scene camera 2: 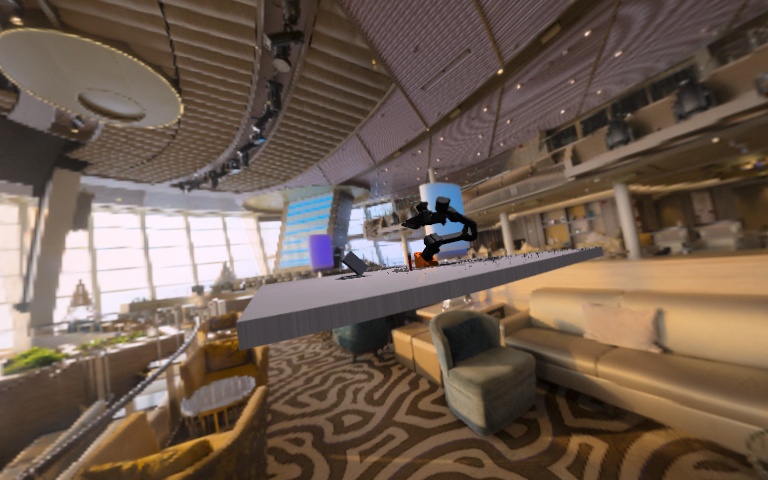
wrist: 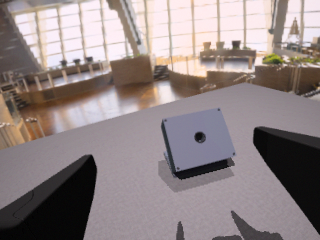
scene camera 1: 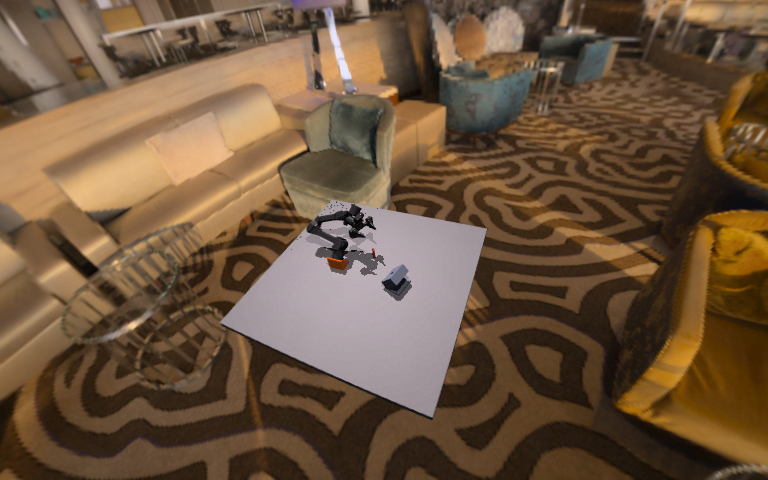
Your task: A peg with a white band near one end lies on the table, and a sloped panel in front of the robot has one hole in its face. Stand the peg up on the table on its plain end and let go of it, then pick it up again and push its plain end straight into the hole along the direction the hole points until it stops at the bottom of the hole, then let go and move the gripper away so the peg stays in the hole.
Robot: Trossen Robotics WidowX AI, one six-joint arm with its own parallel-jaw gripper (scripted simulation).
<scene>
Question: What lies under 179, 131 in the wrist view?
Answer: A sloped panel.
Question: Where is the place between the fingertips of my gripper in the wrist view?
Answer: At 176, 148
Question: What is my gripper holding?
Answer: Nothing.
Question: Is my gripper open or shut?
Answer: Open.
</scene>
